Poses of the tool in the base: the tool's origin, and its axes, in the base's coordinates. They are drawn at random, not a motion.
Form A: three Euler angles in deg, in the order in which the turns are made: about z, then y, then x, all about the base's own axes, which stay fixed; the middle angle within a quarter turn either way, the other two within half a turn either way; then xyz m.
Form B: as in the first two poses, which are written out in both.
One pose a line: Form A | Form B
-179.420 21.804 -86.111 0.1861 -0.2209 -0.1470 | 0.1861 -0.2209 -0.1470 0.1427 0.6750 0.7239 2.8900
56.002 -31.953 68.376 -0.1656 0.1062 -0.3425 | -0.1656 0.1062 -0.3425 0.5853 -0.7191 0.3745 1.3689
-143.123 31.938 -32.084 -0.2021 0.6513 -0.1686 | -0.2021 0.6513 -0.1686 -0.3433 -0.1726 -0.9232 2.6977
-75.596 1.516 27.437 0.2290 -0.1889 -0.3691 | 0.2290 -0.1889 -0.3691 0.2811 0.2435 -0.9283 1.3855
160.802 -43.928 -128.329 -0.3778 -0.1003 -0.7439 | -0.3778 -0.1003 -0.7439 0.3110 -0.8253 -0.4714 2.6062
